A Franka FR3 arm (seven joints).
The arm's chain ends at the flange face. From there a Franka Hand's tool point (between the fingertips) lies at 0.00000 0.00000 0.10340 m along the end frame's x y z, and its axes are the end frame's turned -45 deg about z.
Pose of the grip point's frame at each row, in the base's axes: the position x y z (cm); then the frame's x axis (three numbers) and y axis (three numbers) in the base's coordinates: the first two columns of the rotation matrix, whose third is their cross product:
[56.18, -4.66, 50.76, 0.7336, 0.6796, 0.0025, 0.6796, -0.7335, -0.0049]
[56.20, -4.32, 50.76, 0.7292, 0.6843, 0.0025, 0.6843, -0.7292, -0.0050]
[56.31, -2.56, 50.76, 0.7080, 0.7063, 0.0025, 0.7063, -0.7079, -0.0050]
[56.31, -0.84, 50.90, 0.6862, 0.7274, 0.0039, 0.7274, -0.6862, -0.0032]
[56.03, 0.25, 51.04, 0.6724, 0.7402, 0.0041, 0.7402, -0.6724, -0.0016]
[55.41, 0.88, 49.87, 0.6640, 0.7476, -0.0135, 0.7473, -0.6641, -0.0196]
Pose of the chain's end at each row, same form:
[56.20, -4.71, 61.10, 0.9993, -0.0381, -0.0017, -0.0382, -0.9992, -0.0052]
[56.22, -4.38, 61.10, 0.9995, -0.0317, -0.0018, -0.0317, -0.9995, -0.0053]
[56.33, -2.61, 61.10, 1.0001, -0.0011, -0.0018, -0.0012, -1.0000, -0.0053]
[56.31, -0.89, 61.24, 0.9996, 0.0291, 0.0005, 0.0291, -0.9996, -0.0050]
[56.01, 0.21, 61.38, 0.9989, 0.0479, 0.0018, 0.0479, -0.9989, -0.0040]
[55.65, 0.85, 60.21, 0.9979, 0.0590, -0.0234, 0.0589, -0.9982, -0.0043]

